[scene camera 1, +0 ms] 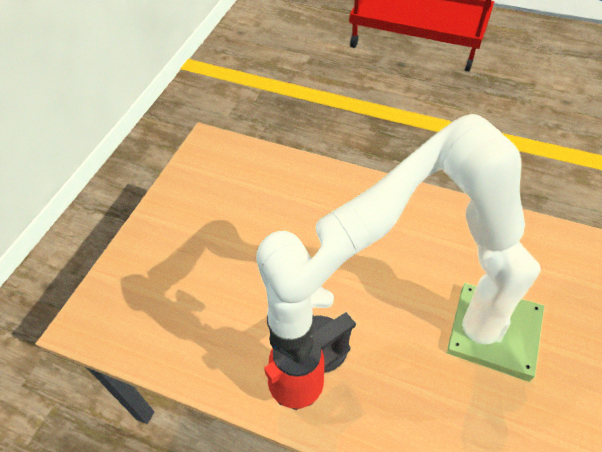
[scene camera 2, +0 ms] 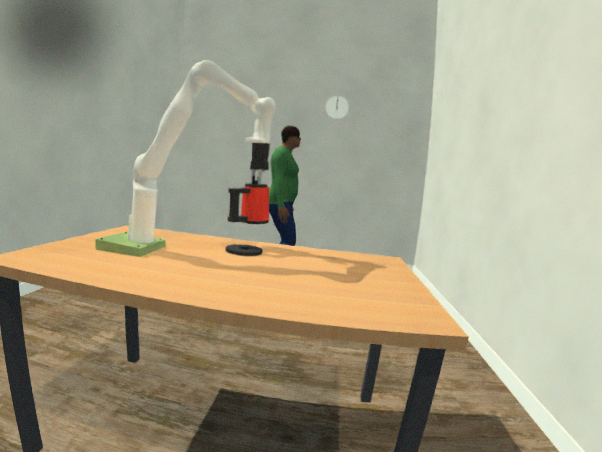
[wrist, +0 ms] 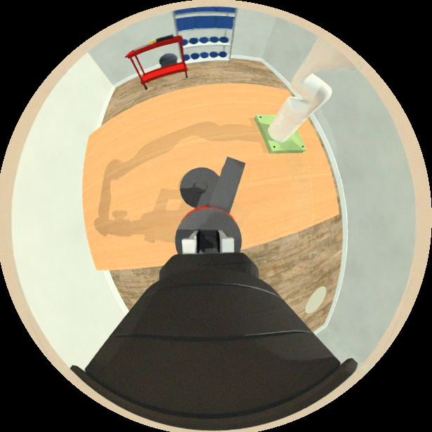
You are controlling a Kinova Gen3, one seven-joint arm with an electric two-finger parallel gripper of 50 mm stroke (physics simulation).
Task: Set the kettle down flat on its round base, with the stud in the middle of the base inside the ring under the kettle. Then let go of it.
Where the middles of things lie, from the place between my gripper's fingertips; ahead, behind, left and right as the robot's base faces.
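Round black base (wrist: pixel 197 185): 26 cm below my hand, 13 cm to the right of it and 1 cm behind it.
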